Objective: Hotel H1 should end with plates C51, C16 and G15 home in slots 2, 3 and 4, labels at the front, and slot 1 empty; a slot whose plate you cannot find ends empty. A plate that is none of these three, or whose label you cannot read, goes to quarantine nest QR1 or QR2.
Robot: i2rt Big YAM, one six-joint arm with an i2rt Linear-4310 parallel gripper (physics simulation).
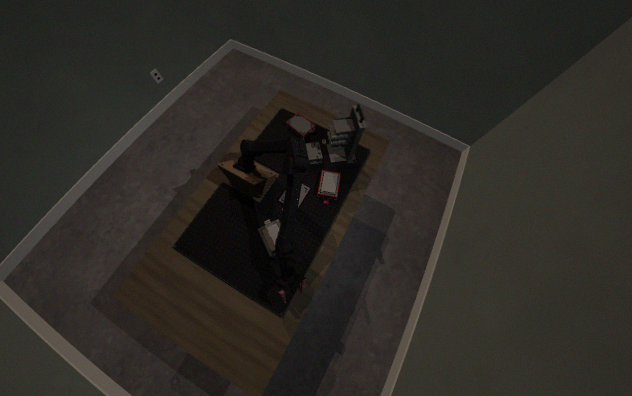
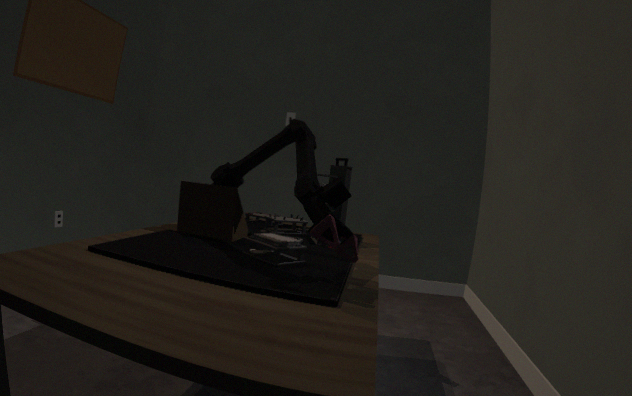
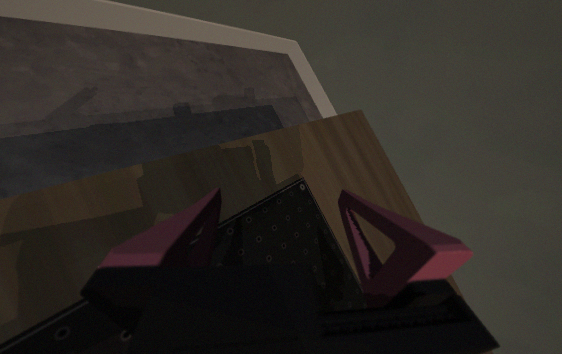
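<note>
My gripper is open and empty, pink fingers wide apart, low over the mat's near right corner. The hotel, a dark upright tower with several pale tiers, stands at the far end; whether its tiers bear plates is unclear. A white plate lies on a red-edged nest near the right edge. Another pale plate lies on a red-edged nest at the far left. A pale plate on a stand is partly hidden by the arm. No label is readable.
A grey pegged fixture stands beside the hotel. A flat pale piece lies mid-mat, partly behind the arm. The arm's wooden base block stands at the left. The black mat lies on the wooden table.
</note>
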